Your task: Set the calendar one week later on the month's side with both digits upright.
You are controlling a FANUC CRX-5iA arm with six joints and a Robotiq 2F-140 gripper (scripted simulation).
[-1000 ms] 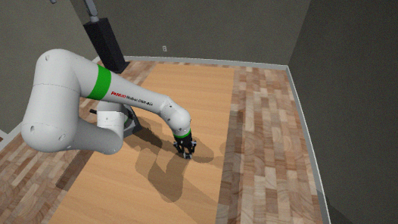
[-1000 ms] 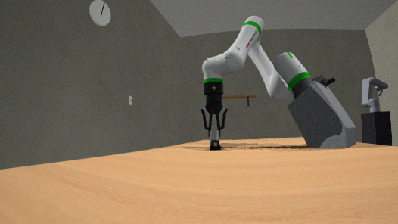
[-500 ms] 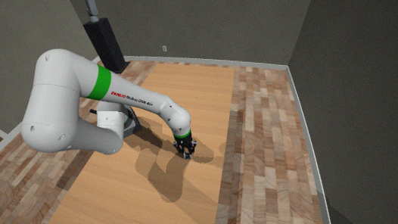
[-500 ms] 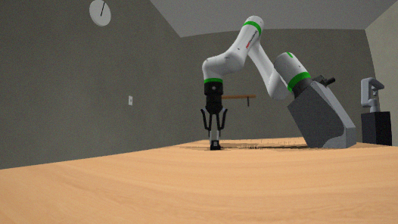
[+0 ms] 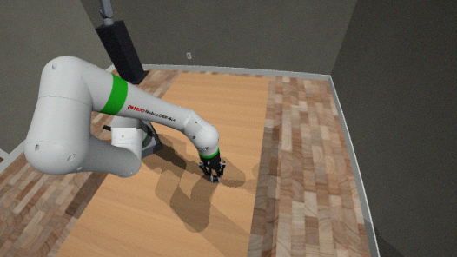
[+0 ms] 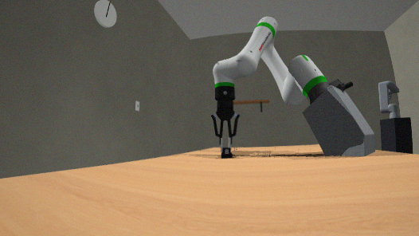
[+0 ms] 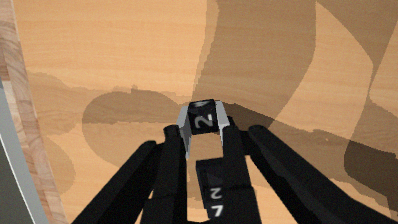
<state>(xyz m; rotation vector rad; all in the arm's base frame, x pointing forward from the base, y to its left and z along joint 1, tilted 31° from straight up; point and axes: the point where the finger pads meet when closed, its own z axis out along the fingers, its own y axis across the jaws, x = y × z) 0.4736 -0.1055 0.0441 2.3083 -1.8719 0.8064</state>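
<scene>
My gripper is now 3 cm above the black calendar cube. Round my hand: black cube 2 cm behind, 12 cm to the left, 2 cm below; then black tray 2 cm behind, 11 cm to the left, 4 cm below.
</scene>
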